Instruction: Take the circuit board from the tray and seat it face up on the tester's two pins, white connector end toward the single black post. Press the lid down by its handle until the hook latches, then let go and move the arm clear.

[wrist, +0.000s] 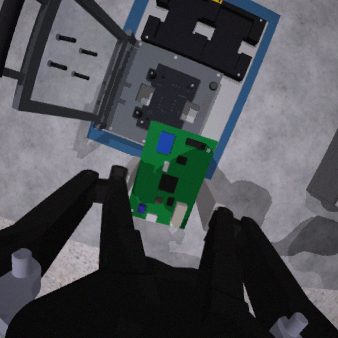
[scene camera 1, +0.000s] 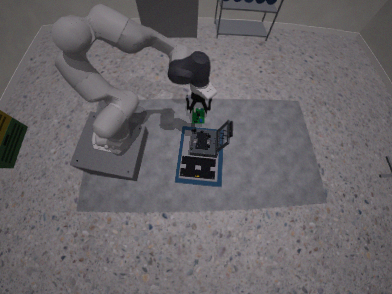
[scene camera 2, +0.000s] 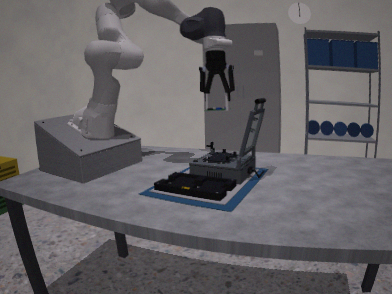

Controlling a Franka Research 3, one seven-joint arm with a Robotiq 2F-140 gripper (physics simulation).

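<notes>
My gripper point(scene camera 1: 198, 118) point(scene camera 2: 217, 103) point(wrist: 168, 178) is shut on the green circuit board point(scene camera 1: 198, 116) point(scene camera 2: 216, 109) point(wrist: 175, 172), held by its long edges high above the table, face up and roughly level. In the wrist view its blue block end overlaps the tester's near edge and its white connector end points toward the palm. The grey tester point(scene camera 1: 212, 151) point(scene camera 2: 235, 174) point(wrist: 165, 55) carries a black nest. Its lid point(scene camera 2: 250, 131) point(wrist: 60, 110) stands open, handle point(scene camera 2: 260, 101) at the top. The two pins are not clearly told apart. The black tray point(scene camera 1: 187, 167) point(scene camera 2: 195, 186) point(wrist: 225, 50) holds no board.
A blue-bordered mat point(scene camera 1: 178, 172) point(scene camera 2: 232, 206) point(wrist: 235, 117) lies under tester and tray. The arm's grey pedestal point(scene camera 1: 107, 165) point(scene camera 2: 110, 160) stands at the table's left. A cabinet point(scene camera 2: 255, 75) and a shelf rack point(scene camera 2: 306, 95) are behind the table.
</notes>
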